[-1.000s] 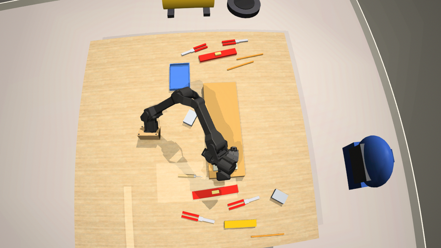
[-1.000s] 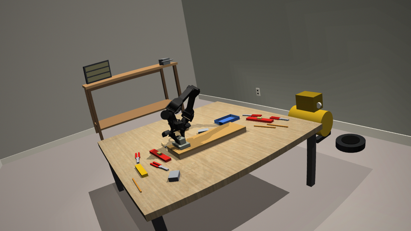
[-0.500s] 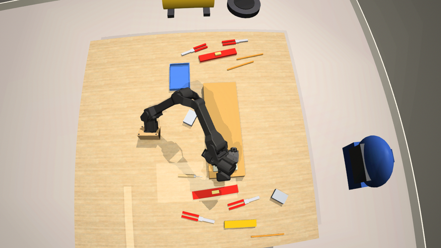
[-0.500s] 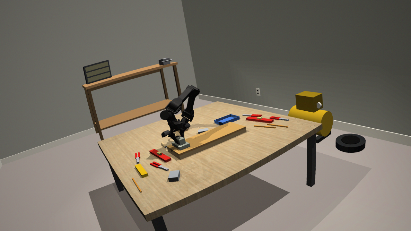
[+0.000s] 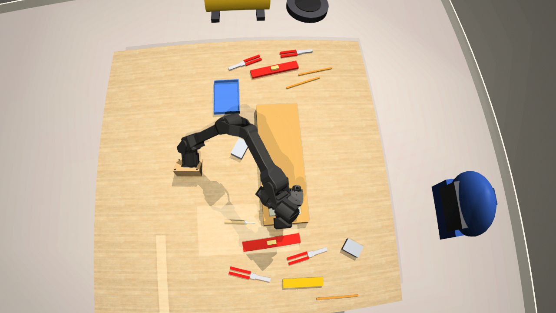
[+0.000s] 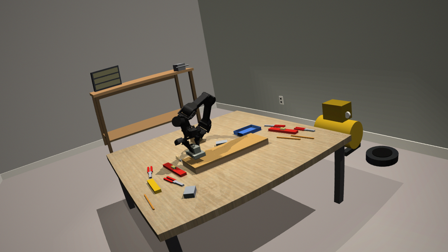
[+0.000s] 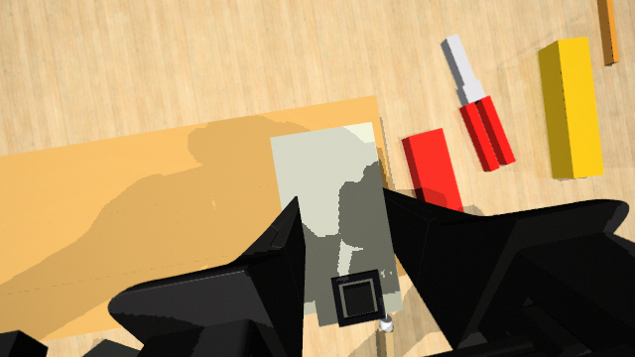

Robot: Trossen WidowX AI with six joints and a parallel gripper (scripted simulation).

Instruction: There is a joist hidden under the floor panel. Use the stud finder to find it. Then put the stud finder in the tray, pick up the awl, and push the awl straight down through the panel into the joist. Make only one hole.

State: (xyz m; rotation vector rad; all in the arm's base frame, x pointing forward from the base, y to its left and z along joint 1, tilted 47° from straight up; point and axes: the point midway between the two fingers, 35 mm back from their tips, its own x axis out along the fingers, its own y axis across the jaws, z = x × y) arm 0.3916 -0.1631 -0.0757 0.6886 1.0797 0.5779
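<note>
Right now the blue tray is 28 cm behind my gripper tip, 50 cm to the left of it and 8 cm below it. The rest, counted from my gripper tip: yellow block 7 cm ahead, 30 cm to the right, 9 cm below; then awl 17 cm behind, 6 cm to the right, 9 cm below; then stud finder 3 cm behind, 2 cm above.
</note>
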